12 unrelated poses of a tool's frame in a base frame.
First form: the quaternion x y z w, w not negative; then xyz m.
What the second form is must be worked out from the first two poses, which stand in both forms.
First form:
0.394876 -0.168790 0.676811 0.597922 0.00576 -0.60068 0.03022
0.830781 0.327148 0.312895 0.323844 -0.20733 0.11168 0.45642
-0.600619 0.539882 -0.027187 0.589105 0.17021 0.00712 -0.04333
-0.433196 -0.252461 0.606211 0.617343 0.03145 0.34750 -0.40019
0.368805 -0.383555 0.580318 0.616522 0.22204 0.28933 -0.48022
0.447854 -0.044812 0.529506 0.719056 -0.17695 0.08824 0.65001
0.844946 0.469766 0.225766 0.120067 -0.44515 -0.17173 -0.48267
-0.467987 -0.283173 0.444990 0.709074 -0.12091 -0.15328 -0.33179
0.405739 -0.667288 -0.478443 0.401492 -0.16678 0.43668 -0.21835
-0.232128 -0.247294 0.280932 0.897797 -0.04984 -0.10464 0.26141
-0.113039 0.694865 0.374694 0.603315 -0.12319 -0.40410 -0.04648
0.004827 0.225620 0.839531 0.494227 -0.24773 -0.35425 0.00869
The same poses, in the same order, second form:
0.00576 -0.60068 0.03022 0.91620 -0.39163 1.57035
-0.20733 0.11168 0.45642 2.17946 0.85824 0.82084
0.17021 0.00712 -0.04333 -1.39864 1.25720 -0.06331
0.03145 0.34750 -0.40019 -0.99716 -0.58113 1.39542
0.22204 0.28933 -0.48022 0.84923 -0.88319 1.33627
-0.17695 0.08824 0.65001 0.99031 -0.09909 1.17087
-0.44515 -0.17173 -0.48267 2.46895 1.37266 0.65969
-0.12091 -0.15328 -0.33179 -1.03882 -0.62857 0.98777
-0.16678 0.43668 -0.21835 1.02571 -1.68690 -1.20950
-0.04984 -0.10464 0.26141 -0.48075 -0.51216 0.58182
-0.12319 -0.40410 -0.04648 -0.26170 1.60867 0.86745
-0.24773 -0.35425 0.00869 0.01170 0.54702 2.03545

